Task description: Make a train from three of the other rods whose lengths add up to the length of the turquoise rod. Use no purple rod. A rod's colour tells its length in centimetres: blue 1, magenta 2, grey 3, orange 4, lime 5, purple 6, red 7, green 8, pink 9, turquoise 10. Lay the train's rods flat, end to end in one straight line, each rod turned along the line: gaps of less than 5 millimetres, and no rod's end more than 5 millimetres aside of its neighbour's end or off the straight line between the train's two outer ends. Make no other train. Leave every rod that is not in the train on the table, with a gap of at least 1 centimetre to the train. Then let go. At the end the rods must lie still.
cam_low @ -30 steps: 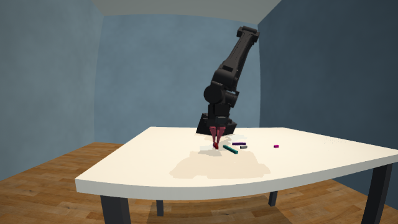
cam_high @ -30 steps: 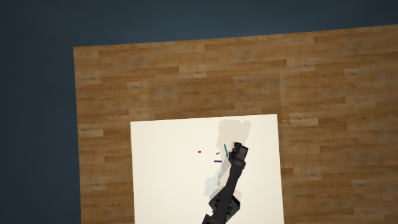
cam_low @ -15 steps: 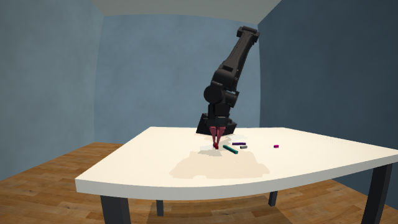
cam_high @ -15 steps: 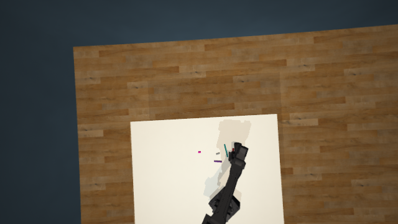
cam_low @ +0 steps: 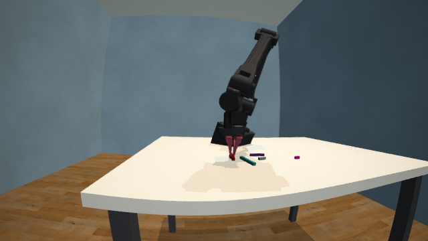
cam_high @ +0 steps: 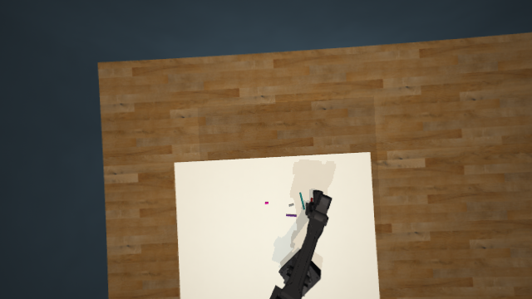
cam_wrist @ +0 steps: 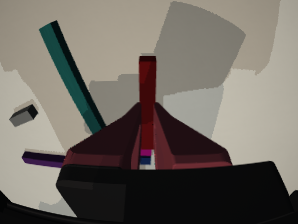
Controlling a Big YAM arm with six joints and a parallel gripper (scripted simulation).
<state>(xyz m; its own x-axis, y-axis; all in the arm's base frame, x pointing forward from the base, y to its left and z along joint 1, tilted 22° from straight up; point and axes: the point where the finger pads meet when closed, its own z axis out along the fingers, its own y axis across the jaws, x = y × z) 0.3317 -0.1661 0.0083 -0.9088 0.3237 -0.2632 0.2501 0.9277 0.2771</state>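
Now: hand 10 mm above the red rod. From my hand the other things lie so: blue rod 60 mm behind, 20 mm to the left, 20 mm below; turquoise rod 50 mm to the left, 30 mm ahead, 20 mm below; grey rod 110 mm to the left, 20 mm below, 20 mm ahead.
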